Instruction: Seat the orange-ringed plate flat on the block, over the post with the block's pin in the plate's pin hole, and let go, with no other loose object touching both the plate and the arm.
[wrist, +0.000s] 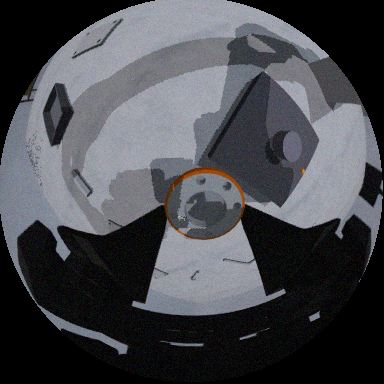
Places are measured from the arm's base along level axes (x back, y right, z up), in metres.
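Where they show: gripper, between the fingertips: (204, 209).
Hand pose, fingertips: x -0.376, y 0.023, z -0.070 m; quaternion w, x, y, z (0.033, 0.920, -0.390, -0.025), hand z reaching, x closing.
After its pixels a point has its place.
The orange-ringed plate (215, 184) @(x -0.354, y 0.036, z -0.064 m) is a round grey disc with an orange rim, a large round centre feature and several small holes. My gripper (204, 209) @(x -0.376, y 0.023, z -0.070 m) is shut on it, one black fingertip at each side of the rim. The plate appears raised above the table and overlaps the block's near left corner in the view. The dark grey block (245, 145) @(x -0.310, y 0.028, z -0.101 m) lies beyond it, up and to the right, turned at an angle. Its round post (291, 146) @(x -0.272, y 0.001, z -0.083 m) stands toward the block's right side, clear of the plate. A small orange pin (303, 171) @(x -0.255, y -0.056, z -0.099 m) shows near the block's right edge.
A dark hollow square frame (61, 89) is at the left, a flat pale panel (97, 38) at the upper left, and a small bar (82, 183) @(x -0.512, y 0.172, z -0.116 m) at lower left. Thin bent wires (239, 260) @(x -0.448, y -0.189, z -0.123 m) (195, 275) @(x -0.560, y -0.152, z -0.117 m) lie below the plate in view. Shadows cross the table.
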